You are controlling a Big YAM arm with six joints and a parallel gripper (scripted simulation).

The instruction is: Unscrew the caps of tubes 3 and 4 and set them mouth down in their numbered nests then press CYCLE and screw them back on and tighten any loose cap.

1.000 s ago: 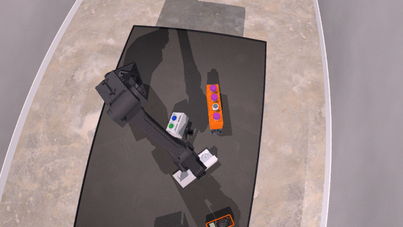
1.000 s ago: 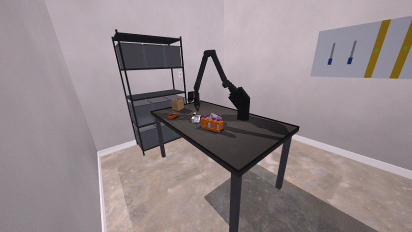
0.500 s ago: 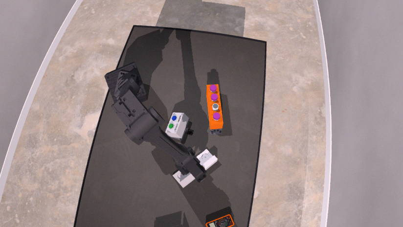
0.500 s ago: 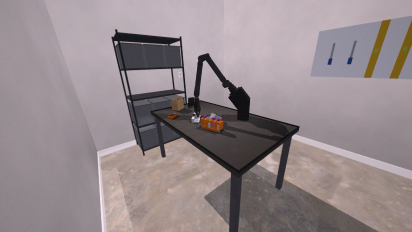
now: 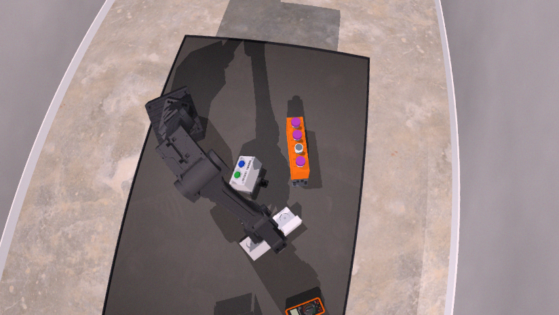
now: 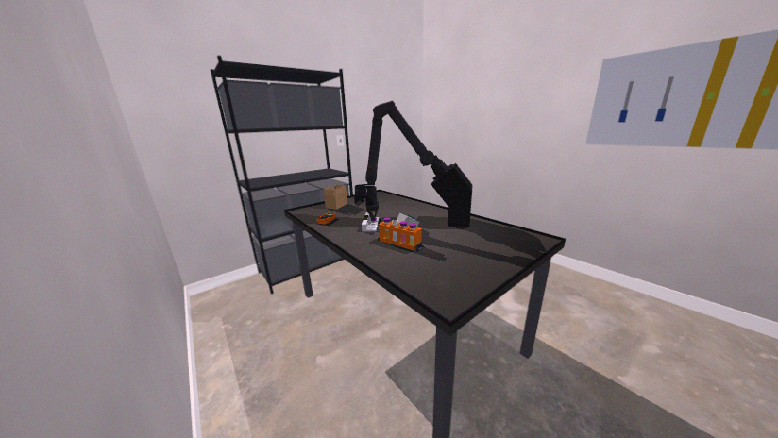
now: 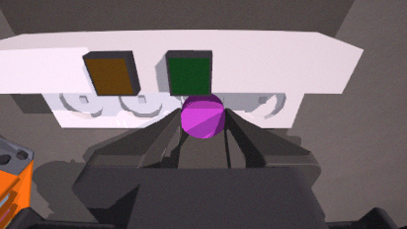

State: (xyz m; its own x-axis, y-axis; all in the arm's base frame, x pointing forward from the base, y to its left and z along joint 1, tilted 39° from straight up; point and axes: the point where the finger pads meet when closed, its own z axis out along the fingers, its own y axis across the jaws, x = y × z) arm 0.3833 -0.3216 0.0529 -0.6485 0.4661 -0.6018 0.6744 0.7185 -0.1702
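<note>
The cap is 25 cm to the left of my hand, 12 cm ahead of it and 8 cm above it. Round my hand: green key 20 cm to the left, 10 cm behind, 3 cm above; blue key 25 cm to the left, 9 cm behind, 3 cm above; key housing 22 cm to the left, 8 cm behind, 2 cm above.
</note>
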